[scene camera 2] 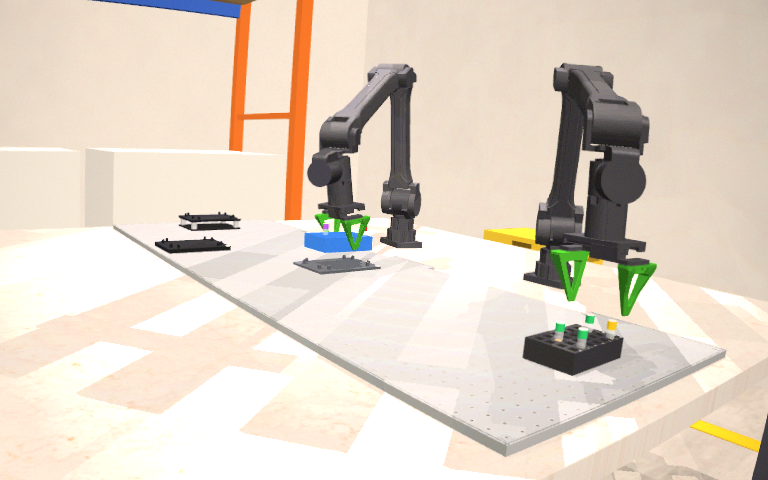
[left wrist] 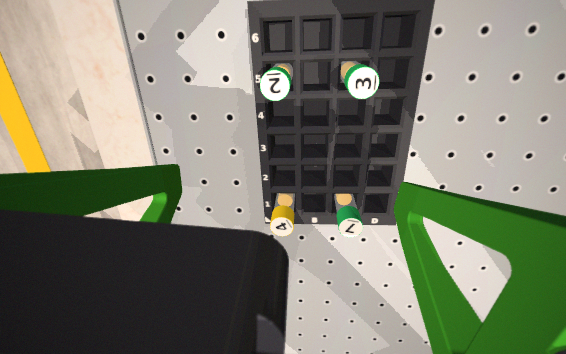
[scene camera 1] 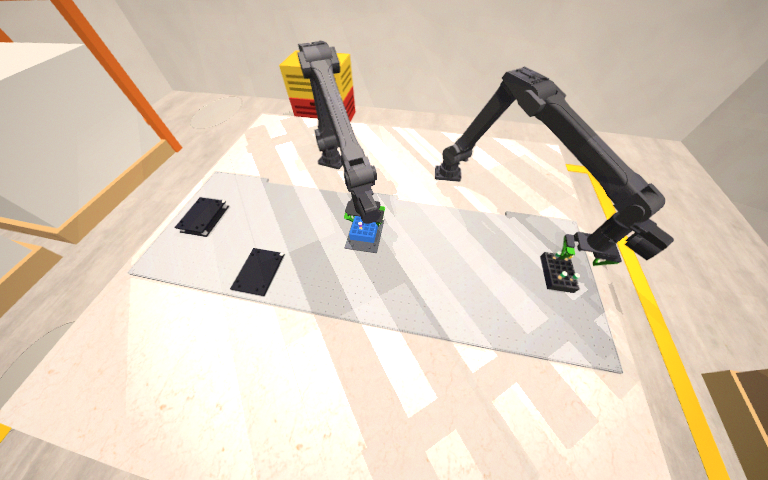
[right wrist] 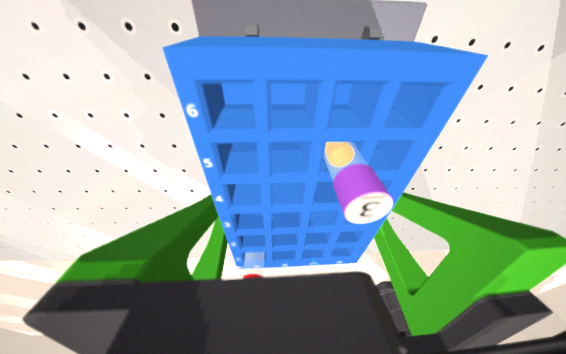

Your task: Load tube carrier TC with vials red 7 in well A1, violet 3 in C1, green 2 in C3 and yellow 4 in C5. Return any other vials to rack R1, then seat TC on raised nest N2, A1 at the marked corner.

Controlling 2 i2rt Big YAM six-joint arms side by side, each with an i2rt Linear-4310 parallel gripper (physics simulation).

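Places are measured from the left arm's base along level axes (x ahead, y down, z left), in millimetres.
Pixels of known places: left gripper, between the fingertips: point(scene camera 2: 597, 308) point(left wrist: 288, 186) point(scene camera 1: 576, 261); right gripper, between the fingertips: point(scene camera 2: 344, 246) point(right wrist: 298, 191); left arm's base, origin of its link: point(scene camera 2: 551, 282) point(scene camera 1: 447, 174); right arm's base, origin of its link: point(scene camera 2: 400, 244) point(scene camera 1: 332, 161).
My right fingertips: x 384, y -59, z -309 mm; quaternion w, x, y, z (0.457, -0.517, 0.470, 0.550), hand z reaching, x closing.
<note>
For each thing: its top centre in the pictures, then the offset to it from my right fingertips. Level surfaces: height alone.
- blue tube carrier, centre of its top: point(right wrist: 308, 211) point(scene camera 2: 338, 234) point(scene camera 1: 365, 221) dx +16, dy -30, dz -1 mm
- grey nest plate, centre of its top: point(right wrist: 303, 148) point(scene camera 2: 337, 259) point(scene camera 1: 365, 230) dx +13, dy +30, dz -7 mm
- red-capped vial, centre of its top: point(right wrist: 251, 301) dx -31, dy -53, dz +30 mm
- black rack, centre of its top: point(left wrist: 333, 131) point(scene camera 2: 575, 337) point(scene camera 1: 561, 269) dx +93, dy +14, dz +674 mm
- raised black nest, centre of its top: point(scene camera 2: 209, 213) point(scene camera 1: 198, 211) dx +31, dy +2, dz -662 mm
- low black nest, centre of its top: point(scene camera 2: 192, 239) point(scene camera 1: 256, 268) dx +226, dy +25, dz -341 mm
- perforated board, height of its surface: dy +46 mm
My right gripper point(scene camera 1: 365, 219) point(scene camera 2: 343, 240) point(right wrist: 298, 191) is shut on the blue tube carrier point(scene camera 1: 362, 236) point(scene camera 2: 322, 242) point(right wrist: 320, 60), held level above a grey nest plate point(scene camera 1: 355, 247) point(scene camera 2: 334, 266) point(right wrist: 310, 17). In the right wrist view, violet vial 3 point(right wrist: 361, 190) stands in C5, and a red-capped vial point(right wrist: 253, 276) in A1, its number hidden. My left gripper point(scene camera 1: 584, 257) point(scene camera 2: 598, 307) point(left wrist: 288, 186) is open and empty above the black rack point(scene camera 1: 545, 272) point(scene camera 2: 546, 356) point(left wrist: 345, 7). The rack holds green 2 point(left wrist: 275, 85) in A5, green 3 point(left wrist: 362, 81) in C5, yellow 4 point(left wrist: 282, 220) in A1 and green 7 point(left wrist: 349, 220) in C1.
A raised black nest point(scene camera 1: 201, 216) point(scene camera 2: 209, 217) stands on spacers at the far left. A low black nest point(scene camera 1: 257, 271) point(scene camera 2: 192, 245) lies nearer the board's front edge. All stand on the perforated board point(scene camera 1: 453, 271) point(scene camera 2: 396, 333).
</note>
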